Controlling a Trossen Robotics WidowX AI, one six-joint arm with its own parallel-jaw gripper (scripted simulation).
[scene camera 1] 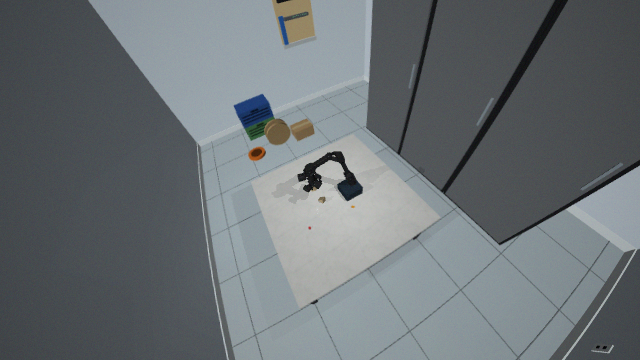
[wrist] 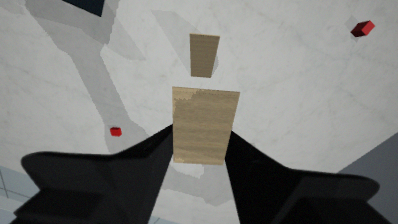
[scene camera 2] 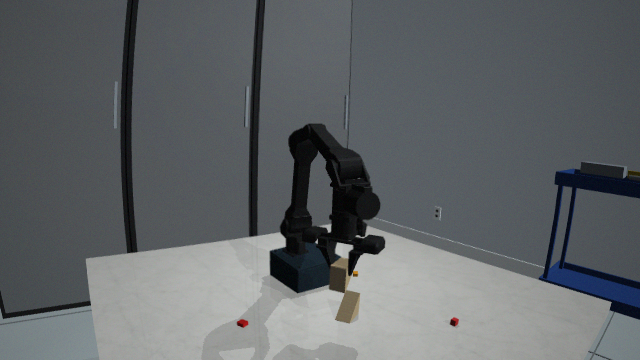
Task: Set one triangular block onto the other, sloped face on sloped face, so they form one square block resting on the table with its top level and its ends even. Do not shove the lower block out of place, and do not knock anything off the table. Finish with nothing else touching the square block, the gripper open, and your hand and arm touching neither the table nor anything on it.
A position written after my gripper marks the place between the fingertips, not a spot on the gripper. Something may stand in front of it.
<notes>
My gripper (scene camera 2: 341, 273) holds a tan triangular block (wrist: 202, 118). Also in view: a tan triangular block (wrist: 203, 48).
My gripper is seen too in the wrist view (wrist: 200, 128).
</notes>
